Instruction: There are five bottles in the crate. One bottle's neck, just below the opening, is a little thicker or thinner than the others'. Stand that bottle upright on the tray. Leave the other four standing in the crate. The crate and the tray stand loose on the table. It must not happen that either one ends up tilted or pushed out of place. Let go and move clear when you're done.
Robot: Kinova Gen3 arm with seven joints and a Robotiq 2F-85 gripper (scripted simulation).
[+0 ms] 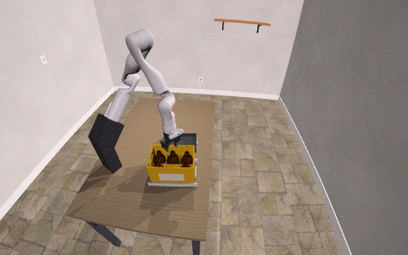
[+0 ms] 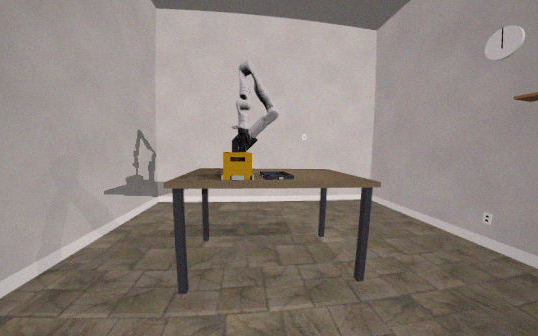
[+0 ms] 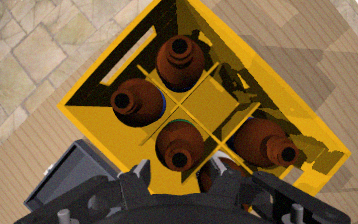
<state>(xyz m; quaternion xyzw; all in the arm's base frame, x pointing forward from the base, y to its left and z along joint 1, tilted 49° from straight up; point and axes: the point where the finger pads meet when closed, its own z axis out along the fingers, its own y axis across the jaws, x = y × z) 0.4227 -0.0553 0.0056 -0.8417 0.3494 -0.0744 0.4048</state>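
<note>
Now: hand 120 mm above the yellow crate, 40 mm to the left of it and 10 mm short of it. Round my hand: dark grey tray (240 mm to the left, 190 mm below, 20 mm behind).
</note>
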